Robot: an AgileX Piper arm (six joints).
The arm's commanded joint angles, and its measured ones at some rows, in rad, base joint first. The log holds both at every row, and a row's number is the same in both.
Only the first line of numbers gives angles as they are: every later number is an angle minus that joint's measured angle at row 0.
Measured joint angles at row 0:
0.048, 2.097, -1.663, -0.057, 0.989, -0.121
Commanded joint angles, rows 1 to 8:
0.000, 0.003, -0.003, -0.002, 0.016, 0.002
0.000, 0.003, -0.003, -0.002, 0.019, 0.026
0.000, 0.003, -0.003, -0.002, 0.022, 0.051
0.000, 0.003, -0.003, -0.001, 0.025, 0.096
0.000, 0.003, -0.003, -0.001, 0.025, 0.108
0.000, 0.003, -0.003, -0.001, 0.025, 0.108
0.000, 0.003, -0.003, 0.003, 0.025, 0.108
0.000, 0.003, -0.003, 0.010, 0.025, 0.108
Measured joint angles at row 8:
0.000, 0.000, 0.000, 0.000, 0.014, 0.103
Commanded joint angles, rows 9 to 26:
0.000, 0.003, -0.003, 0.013, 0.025, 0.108
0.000, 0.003, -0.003, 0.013, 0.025, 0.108
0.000, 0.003, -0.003, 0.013, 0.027, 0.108
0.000, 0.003, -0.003, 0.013, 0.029, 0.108
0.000, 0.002, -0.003, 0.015, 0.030, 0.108
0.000, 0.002, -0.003, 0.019, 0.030, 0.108
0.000, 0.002, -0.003, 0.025, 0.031, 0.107
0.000, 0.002, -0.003, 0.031, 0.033, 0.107
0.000, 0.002, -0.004, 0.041, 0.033, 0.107
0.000, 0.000, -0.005, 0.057, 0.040, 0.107
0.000, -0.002, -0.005, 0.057, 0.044, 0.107
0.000, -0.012, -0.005, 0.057, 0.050, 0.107
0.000, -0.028, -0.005, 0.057, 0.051, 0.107
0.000, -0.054, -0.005, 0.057, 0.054, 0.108
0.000, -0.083, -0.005, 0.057, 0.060, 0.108
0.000, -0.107, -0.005, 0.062, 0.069, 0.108
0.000, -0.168, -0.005, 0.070, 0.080, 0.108
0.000, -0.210, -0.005, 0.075, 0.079, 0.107
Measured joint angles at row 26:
0.000, -0.155, 0.000, 0.057, 0.066, 0.104
